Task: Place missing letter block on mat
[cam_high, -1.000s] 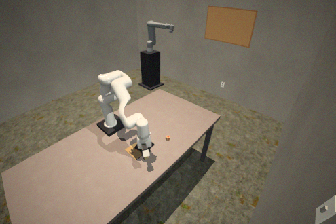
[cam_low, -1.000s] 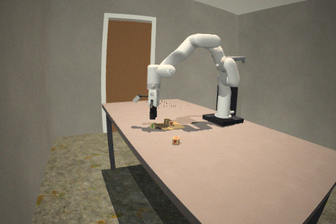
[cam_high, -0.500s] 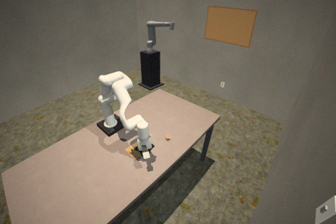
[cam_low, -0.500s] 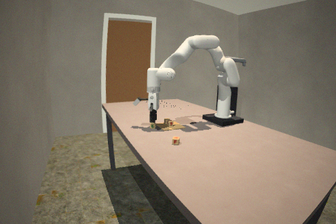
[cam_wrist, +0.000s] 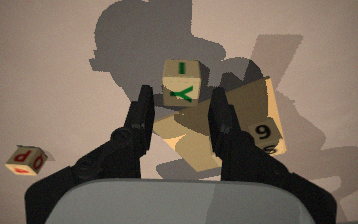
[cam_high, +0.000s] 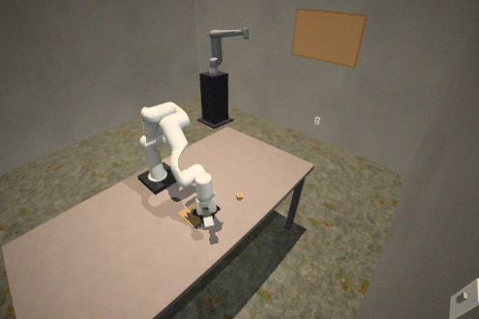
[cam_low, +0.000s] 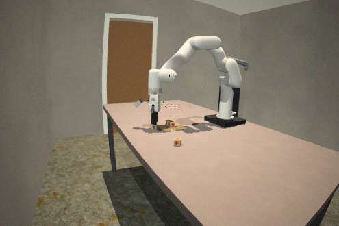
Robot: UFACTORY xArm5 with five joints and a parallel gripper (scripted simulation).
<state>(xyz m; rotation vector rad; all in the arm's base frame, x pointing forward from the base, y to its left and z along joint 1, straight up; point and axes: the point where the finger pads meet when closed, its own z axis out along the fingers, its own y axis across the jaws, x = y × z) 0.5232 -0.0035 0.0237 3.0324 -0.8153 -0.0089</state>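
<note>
My hand is 4 cm above the tan letter block. From my hand the other things lie so: dark S block (11 cm behind, 5 cm to the right, 4 cm below); red E block (11 cm behind, 4 cm below); tan mat (11 cm behind, 5 cm below).
</note>
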